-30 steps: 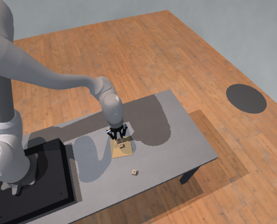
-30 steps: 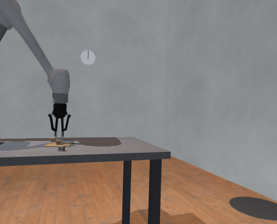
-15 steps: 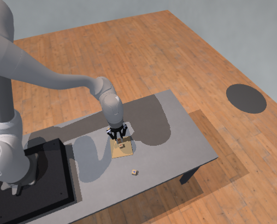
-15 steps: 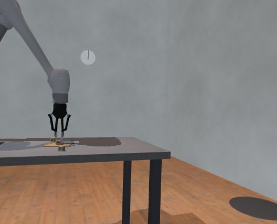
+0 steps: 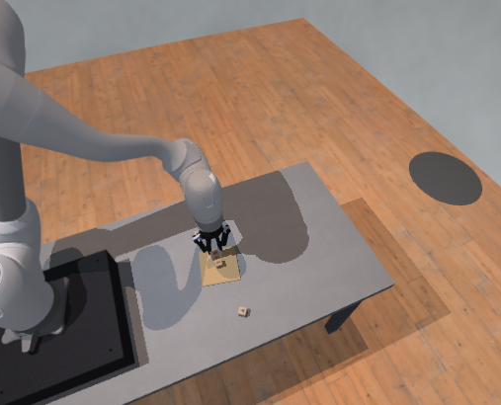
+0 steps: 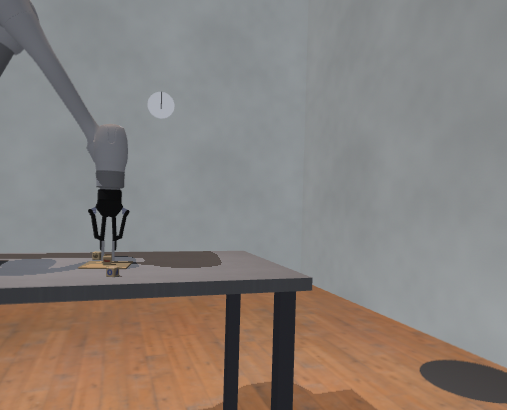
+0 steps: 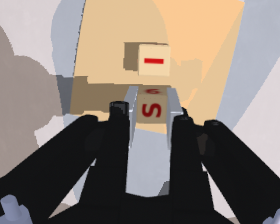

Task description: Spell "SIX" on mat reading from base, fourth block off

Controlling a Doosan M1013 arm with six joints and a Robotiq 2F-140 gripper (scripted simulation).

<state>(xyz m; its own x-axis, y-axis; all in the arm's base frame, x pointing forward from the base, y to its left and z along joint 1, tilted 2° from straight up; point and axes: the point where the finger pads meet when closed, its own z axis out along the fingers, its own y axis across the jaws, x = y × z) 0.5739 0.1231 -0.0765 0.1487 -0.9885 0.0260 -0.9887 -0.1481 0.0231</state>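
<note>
The tan mat is 1 cm ahead of my hand, 4 cm to the right of it and 4 cm below it. Round my hand: block (6 cm behind, 10 cm to the left, 3 cm below).
</note>
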